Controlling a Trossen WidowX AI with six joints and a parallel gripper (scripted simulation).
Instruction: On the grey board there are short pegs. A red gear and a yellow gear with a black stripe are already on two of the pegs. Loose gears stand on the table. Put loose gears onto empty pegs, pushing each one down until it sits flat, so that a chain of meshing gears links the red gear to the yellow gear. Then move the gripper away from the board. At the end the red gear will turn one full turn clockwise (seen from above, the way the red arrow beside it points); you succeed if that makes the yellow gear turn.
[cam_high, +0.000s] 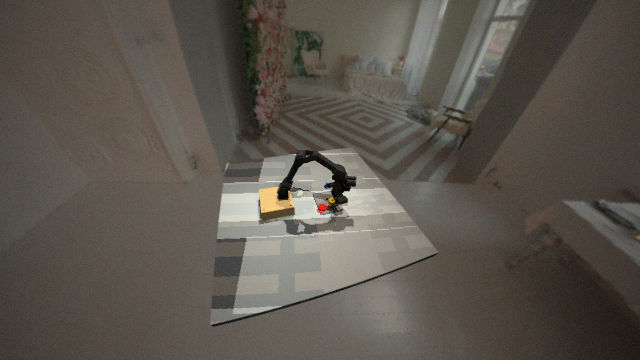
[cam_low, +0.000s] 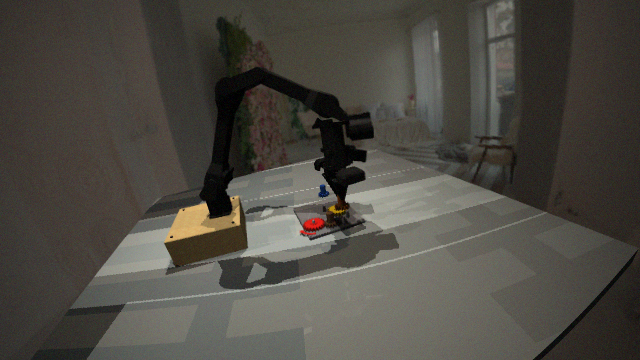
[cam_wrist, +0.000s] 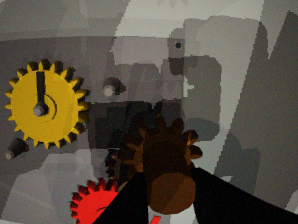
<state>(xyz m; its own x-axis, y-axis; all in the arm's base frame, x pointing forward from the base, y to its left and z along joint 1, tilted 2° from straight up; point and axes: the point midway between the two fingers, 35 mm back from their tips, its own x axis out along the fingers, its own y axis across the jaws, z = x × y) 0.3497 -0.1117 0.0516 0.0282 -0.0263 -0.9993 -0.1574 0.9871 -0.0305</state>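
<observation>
My gripper tip is now 250 mm to the right of the blue gear and 70 mm above it. Also, from my gripper tip: red gear 80 mm behind, 30 mm to the left, 70 mm below; orange gear 10 mm below; yellow gear 80 mm to the left, 70 mm below.
</observation>
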